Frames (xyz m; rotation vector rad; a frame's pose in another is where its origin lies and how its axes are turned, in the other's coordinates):
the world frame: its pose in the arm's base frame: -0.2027 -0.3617 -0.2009 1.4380 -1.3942 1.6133
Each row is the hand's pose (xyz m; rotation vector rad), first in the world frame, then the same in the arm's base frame.
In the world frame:
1: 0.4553 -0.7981 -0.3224 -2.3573 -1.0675 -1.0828
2: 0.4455 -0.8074 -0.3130 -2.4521 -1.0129 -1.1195
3: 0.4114 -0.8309 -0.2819 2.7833 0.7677 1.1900
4: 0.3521 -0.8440 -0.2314 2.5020 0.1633 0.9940
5: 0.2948 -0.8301 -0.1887 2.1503 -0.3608 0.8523
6: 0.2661 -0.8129 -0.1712 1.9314 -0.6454 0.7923
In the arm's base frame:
1: 0.2778 0.0773 0.5234 0.6718 -1.1651 -1.5272
2: 0.2920 0.0736 0.5161 0.5783 -1.1109 -1.5592
3: 0.3332 0.0593 0.4881 0.2123 -0.9274 -1.6576
4: 0.3786 0.0294 0.4308 -0.3464 -0.5861 -1.7001
5: 0.3965 -0.0018 0.3675 -0.8228 -0.1994 -1.5928
6: 0.3949 -0.0169 0.3329 -1.0520 0.0309 -1.4591

